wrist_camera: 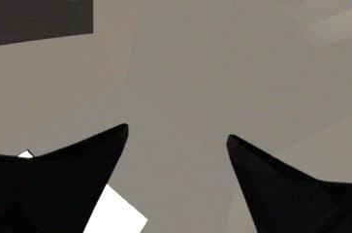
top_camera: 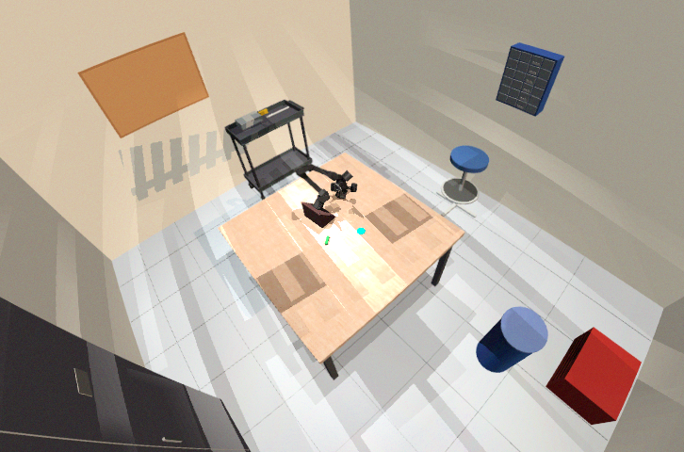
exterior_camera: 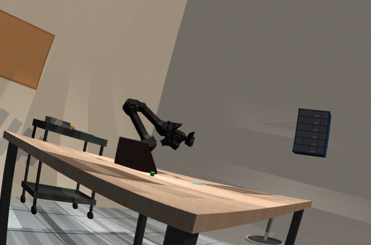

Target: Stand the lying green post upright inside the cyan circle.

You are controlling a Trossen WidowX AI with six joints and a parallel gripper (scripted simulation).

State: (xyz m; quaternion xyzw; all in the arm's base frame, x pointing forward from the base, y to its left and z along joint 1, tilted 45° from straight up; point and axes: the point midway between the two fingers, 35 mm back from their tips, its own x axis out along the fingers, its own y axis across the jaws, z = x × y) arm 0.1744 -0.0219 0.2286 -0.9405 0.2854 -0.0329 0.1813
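The green post is 3 cm ahead of my gripper tip, 26 cm to the right of it and 26 cm below it. From my gripper tip the other things lie so: cyan circle (15 cm ahead, 4 cm to the right, 27 cm below).
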